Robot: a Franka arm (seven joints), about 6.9 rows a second.
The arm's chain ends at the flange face. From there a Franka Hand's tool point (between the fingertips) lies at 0.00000 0.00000 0.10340 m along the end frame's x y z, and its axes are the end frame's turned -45 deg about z.
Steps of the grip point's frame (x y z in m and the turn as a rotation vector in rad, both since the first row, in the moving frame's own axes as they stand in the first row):
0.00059, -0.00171, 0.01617, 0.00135, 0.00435, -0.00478
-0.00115, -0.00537, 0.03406, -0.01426, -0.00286, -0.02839
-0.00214, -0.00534, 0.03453, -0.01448, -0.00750, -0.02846
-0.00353, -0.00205, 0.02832, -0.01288, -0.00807, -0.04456
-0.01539, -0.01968, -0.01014, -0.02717, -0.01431, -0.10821
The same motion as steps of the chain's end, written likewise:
-0.00101, -0.00121, 0.01617, 0.00403, 0.00212, -0.00478
-0.00546, -0.00422, 0.03407, -0.01211, 0.00806, -0.02839
-0.00582, -0.00386, 0.03454, -0.01554, 0.00494, -0.02846
-0.00433, -0.00048, 0.02833, -0.01481, 0.00340, -0.04456
-0.02590, -0.00601, -0.01009, -0.02933, 0.00909, -0.10821

